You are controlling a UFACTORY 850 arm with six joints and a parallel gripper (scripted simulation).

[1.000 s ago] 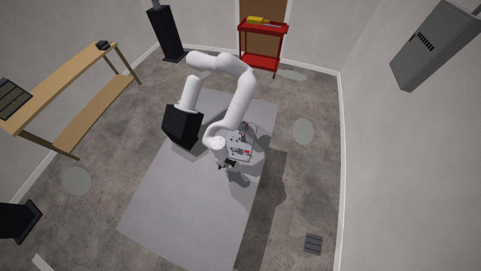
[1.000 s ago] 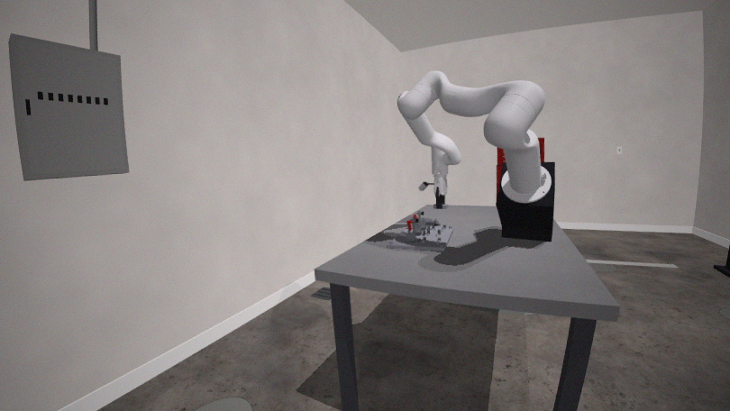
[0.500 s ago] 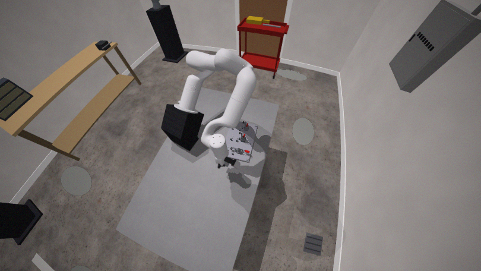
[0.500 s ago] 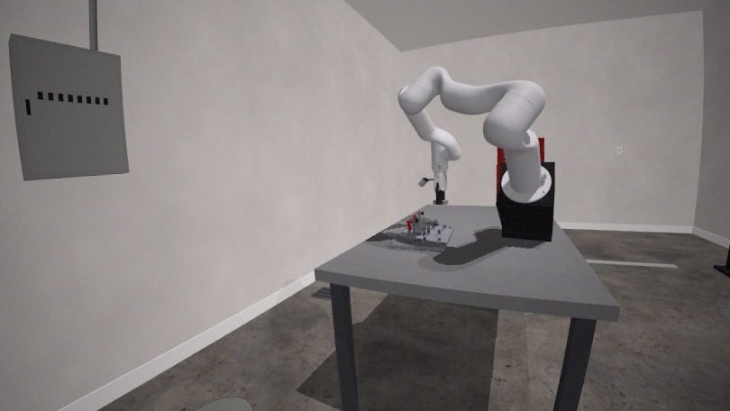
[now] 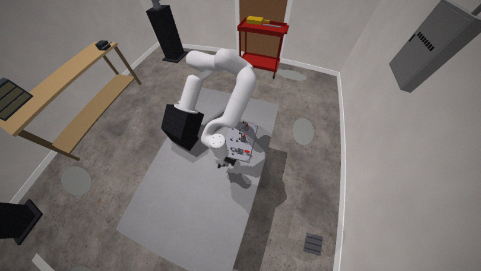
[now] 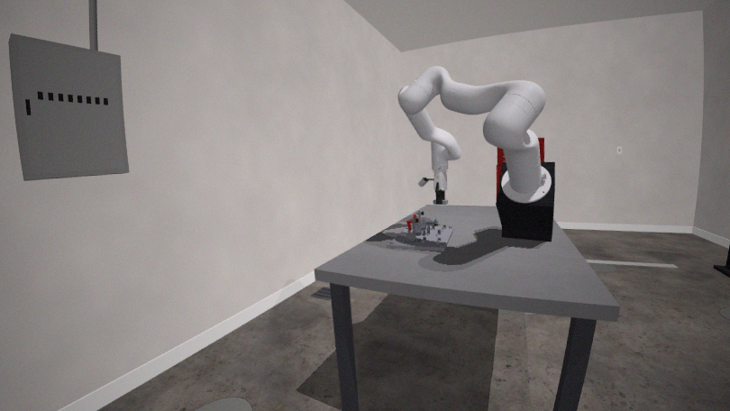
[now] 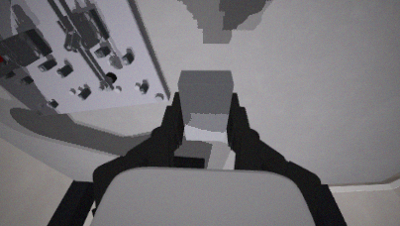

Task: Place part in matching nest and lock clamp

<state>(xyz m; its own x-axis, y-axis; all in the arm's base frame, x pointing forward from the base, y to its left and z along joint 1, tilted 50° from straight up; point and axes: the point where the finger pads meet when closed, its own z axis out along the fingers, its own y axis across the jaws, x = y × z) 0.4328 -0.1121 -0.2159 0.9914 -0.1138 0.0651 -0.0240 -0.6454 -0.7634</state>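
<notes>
Now: the grey block part 10 mm below my hand. The rest, counted from my hand: grey fixture plate 260 mm to the left, 130 mm below, 10 mm ahead.
</notes>
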